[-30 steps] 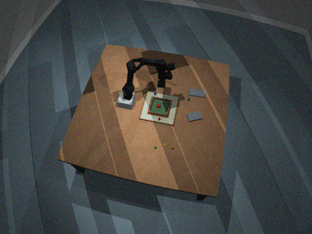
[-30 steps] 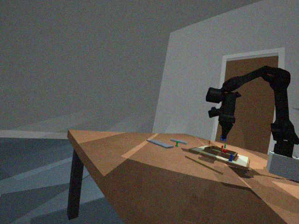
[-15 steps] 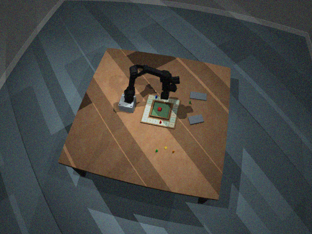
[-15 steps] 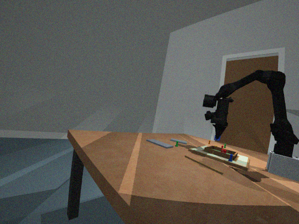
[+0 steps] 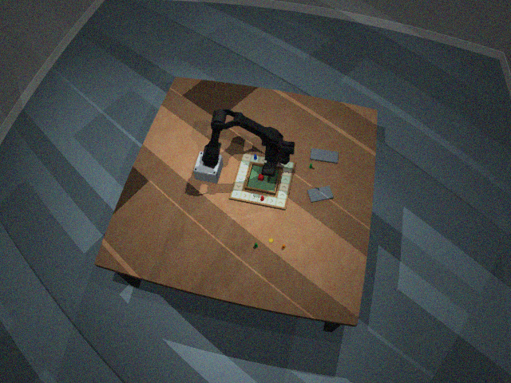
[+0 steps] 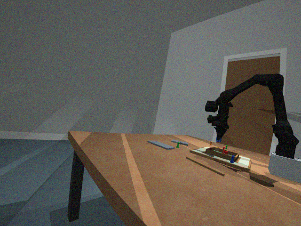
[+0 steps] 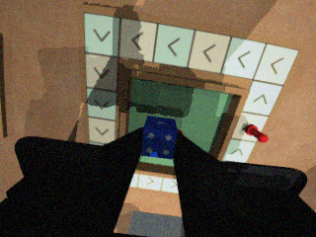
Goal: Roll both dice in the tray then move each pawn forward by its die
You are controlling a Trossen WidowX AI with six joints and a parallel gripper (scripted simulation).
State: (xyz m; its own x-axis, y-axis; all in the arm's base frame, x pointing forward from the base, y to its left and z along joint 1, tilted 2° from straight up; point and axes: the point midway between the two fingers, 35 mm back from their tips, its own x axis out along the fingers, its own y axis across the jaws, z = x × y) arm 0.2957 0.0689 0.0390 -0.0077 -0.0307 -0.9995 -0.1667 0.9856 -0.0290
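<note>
The red pawn lies 10 mm ahead of my gripper tip, 140 mm to the right of it and 70 mm below it. From my gripper tip the other things lie so: blue pawn (110 mm behind, 80 mm to the left, 70 mm below); then green tray (30 mm behind, 30 mm to the right, 90 mm below); then orange pawn (190 mm ahead, 340 mm to the right, 80 mm below).
</note>
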